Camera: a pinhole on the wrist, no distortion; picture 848 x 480 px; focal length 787.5 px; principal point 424.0 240.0 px. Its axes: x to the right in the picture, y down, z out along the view. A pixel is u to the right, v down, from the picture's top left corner.
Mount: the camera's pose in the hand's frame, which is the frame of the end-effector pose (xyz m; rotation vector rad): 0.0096 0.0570 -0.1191 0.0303 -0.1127 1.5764
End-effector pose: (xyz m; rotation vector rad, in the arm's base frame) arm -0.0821 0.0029 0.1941 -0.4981 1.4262 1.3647
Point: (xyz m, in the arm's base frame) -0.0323 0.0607 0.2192
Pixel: 213.4 314.0
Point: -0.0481 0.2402 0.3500
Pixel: 598.7 351.7
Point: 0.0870 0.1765 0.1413
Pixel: 82.2 120.0
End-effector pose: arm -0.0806 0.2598 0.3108 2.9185 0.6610 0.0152
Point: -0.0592 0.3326 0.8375
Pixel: behind the camera
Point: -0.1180 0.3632 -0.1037
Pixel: 158.1 185.9
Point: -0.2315 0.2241 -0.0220
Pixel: 261.2 460.9
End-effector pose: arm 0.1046 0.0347 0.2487 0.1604 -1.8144 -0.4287
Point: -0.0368 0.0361 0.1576
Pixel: 205.3 343.7
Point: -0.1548 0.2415 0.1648
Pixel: 634.7 343.3
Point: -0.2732 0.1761 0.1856
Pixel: 508.2 204.9
